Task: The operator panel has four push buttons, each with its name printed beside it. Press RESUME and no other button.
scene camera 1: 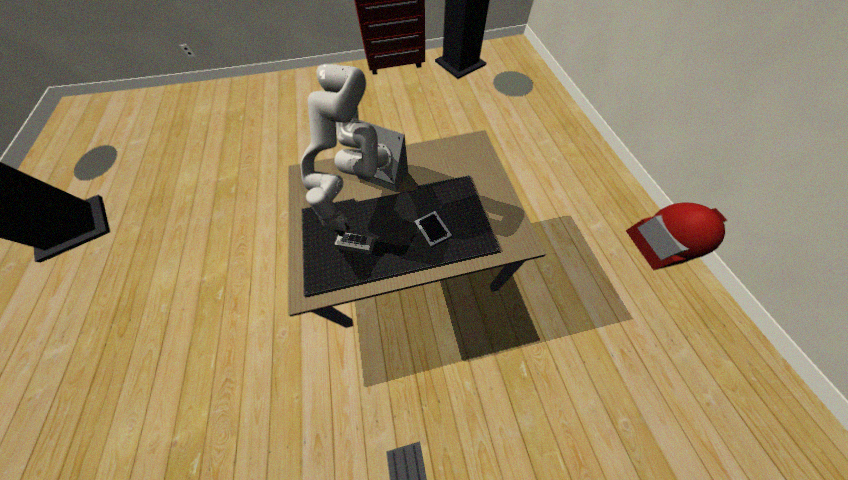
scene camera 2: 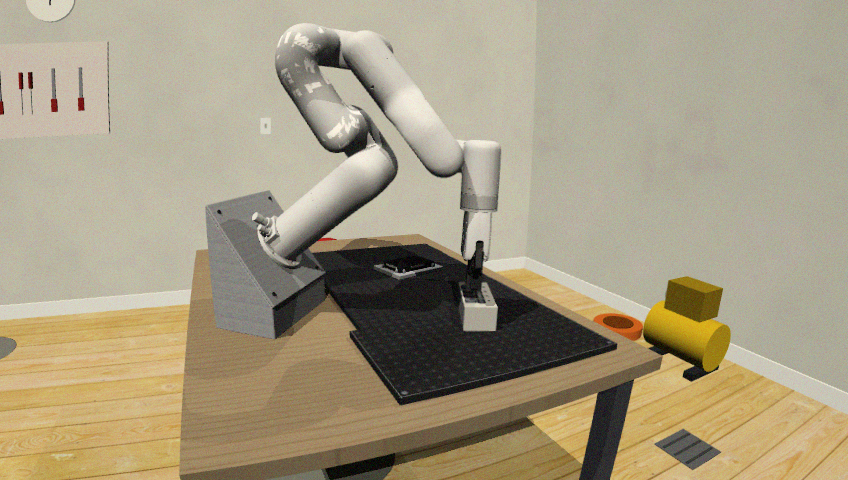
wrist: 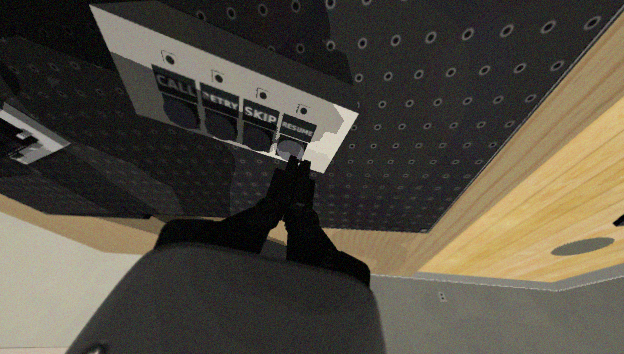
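Pixels of known places: gripper, fingertip midpoint: (scene camera 1: 342, 233) (scene camera 2: 473, 290) (wrist: 295, 170); arm's base at its link origin: (scene camera 1: 380, 156) (scene camera 2: 278, 244).
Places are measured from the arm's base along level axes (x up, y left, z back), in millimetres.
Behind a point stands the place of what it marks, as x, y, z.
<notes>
The operator panel (scene camera 1: 361, 245) @(-92, -327, -327) (scene camera 2: 479, 317) @(-117, -399, -220) (wrist: 338, 118) @(-94, -410, -248) is a pale box on the black mat. In the wrist view its labels read CALL, RETRY, SKIP and RESUME, from left to right, with a round grey button below each. The RESUME button (wrist: 290, 149) @(-91, -363, -239) is at the right end, beside the SKIP button (wrist: 258, 137) @(-91, -344, -261), the RETRY button (wrist: 220, 126) @(-91, -322, -282) and the CALL button (wrist: 181, 113) @(-91, -302, -304). My gripper (scene camera 2: 471, 288) @(-68, -369, -234) (wrist: 295, 170) @(-68, -369, -234) is shut and empty, pointing down. Its fingertips are at the lower edge of the RESUME button in the wrist view; whether they touch it I cannot tell.
A grey-rimmed square tray (scene camera 1: 440, 241) @(-138, -6, -512) (scene camera 2: 402, 275) @(-137, -41, -357) lies on the black mat (scene camera 1: 321, 279) @(-147, -557, -337) (scene camera 2: 416, 380) @(-147, -448, 19), farther along the wooden table (scene camera 1: 416, 277) @(-160, -201, -584) (scene camera 2: 267, 416) @(-160, -360, 251). The sloped grey arm base (scene camera 2: 243, 297) @(-78, -67, 130) stands at the table's side.
</notes>
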